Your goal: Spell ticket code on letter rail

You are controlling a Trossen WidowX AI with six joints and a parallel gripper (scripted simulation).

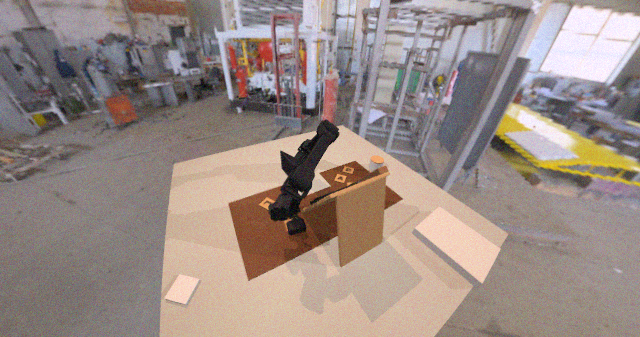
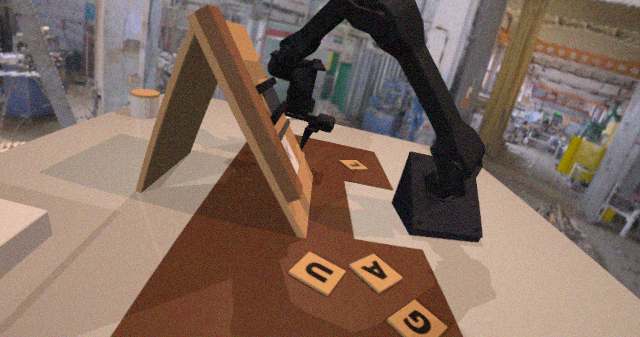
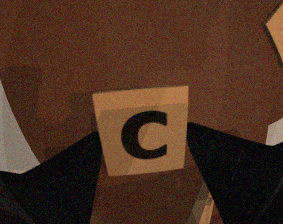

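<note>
Now: gripper tip 190 mm to the right of the white ticket, 60 mm below it and 20 mm short of it. From my gripper tip the other things lie so: brown mat (180 mm to the left, 80 mm behind, 30 mm below); then letter tile (390 mm to the left, 30 mm below, 30 mm behind); then white pad (420 mm to the right, 30 mm below, 10 mm behind).
</note>
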